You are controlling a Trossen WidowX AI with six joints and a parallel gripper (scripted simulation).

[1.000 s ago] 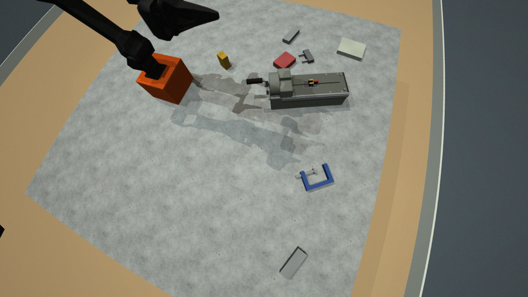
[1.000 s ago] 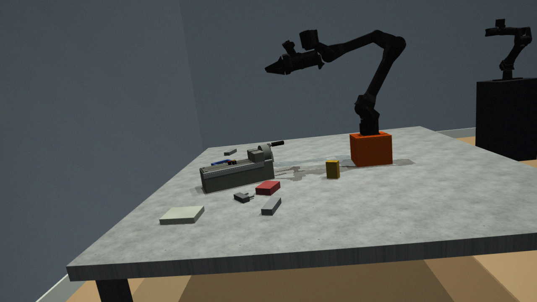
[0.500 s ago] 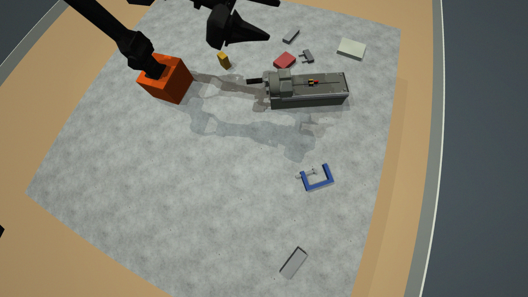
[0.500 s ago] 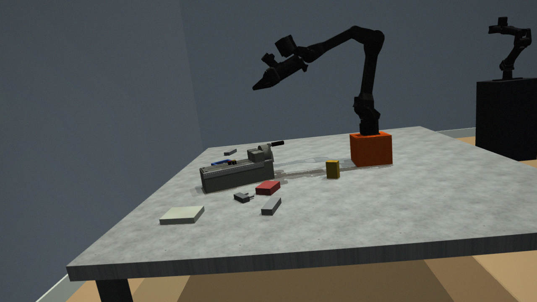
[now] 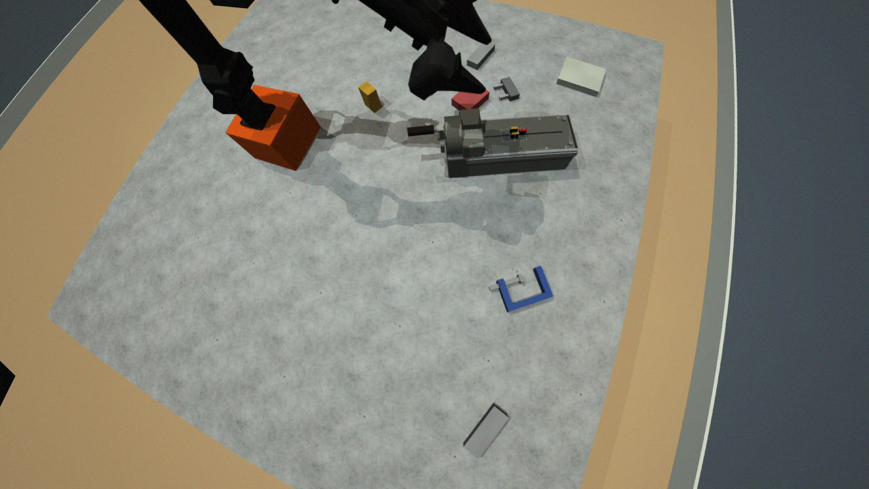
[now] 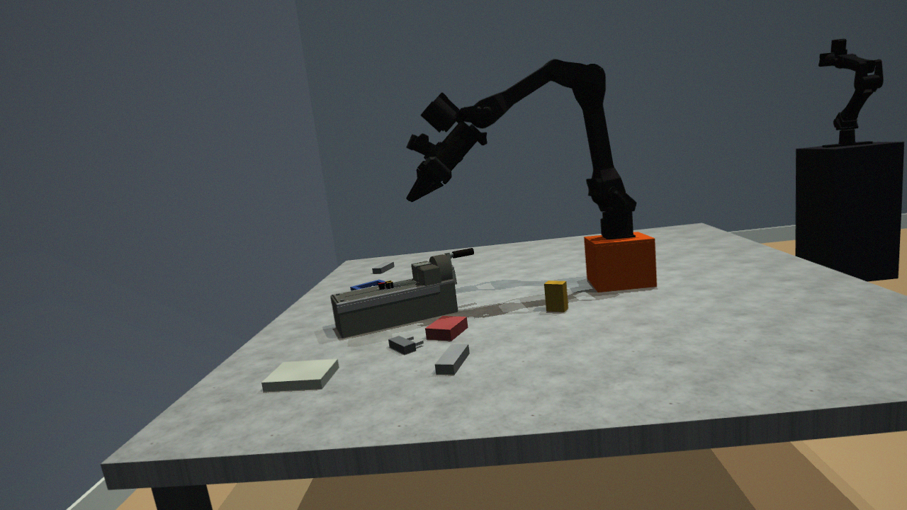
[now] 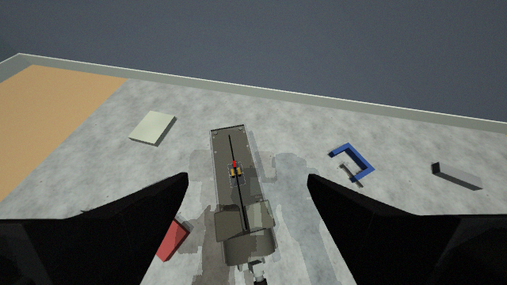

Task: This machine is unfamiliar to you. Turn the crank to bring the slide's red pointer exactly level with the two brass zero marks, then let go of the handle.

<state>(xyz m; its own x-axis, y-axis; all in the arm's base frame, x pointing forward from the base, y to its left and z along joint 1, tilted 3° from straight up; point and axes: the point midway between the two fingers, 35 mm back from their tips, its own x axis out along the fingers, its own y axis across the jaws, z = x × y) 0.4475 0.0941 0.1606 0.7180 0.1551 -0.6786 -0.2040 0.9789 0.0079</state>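
The black crank handle lies 14 cm below my gripper tip, 10 cm behind it and 4 cm to the right of it. The rest, counted from my gripper tip: red pointer (18 cm below, 8 cm ahead, 5 cm to the left); then grey bracket (25 cm below, 22 cm to the left, 1 cm ahead); then red block (25 cm below, 16 cm to the left, 7 cm behind).
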